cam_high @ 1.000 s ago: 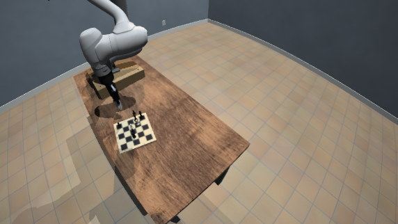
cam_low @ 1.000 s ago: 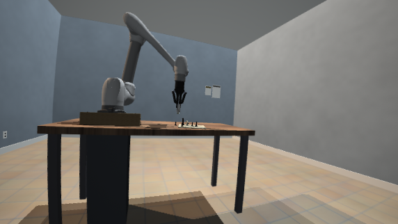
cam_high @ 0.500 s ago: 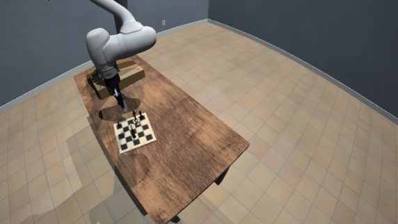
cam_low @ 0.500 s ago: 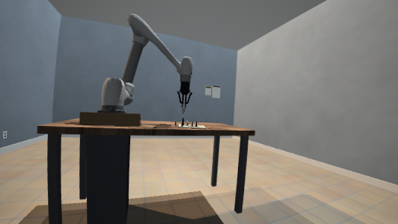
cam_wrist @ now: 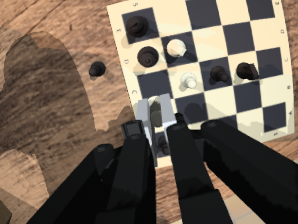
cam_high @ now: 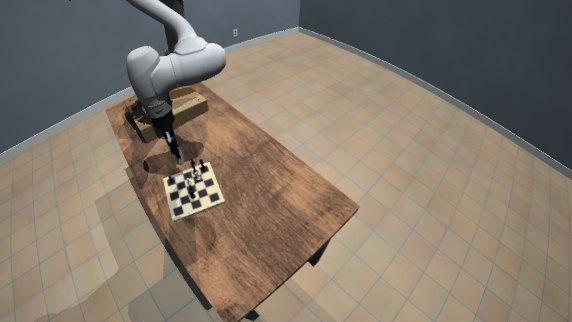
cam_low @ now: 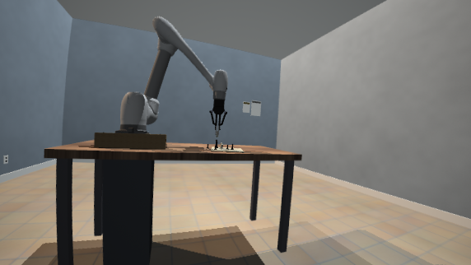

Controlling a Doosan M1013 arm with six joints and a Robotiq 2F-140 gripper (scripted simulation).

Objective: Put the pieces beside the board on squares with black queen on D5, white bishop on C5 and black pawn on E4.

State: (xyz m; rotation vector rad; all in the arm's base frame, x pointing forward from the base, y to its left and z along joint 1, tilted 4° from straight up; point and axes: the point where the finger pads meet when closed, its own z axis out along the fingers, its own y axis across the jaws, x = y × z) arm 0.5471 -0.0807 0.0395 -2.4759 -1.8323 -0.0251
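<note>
Right now my hand is 12 cm above the white piece, 4 cm short of it and 1 cm to the left of it. The rest, counted from my hand: chessboard 13 cm below, 7 cm ahead, 2 cm to the right; then white chess piece 11 cm below, 4 cm ahead, 3 cm to the left.
</note>
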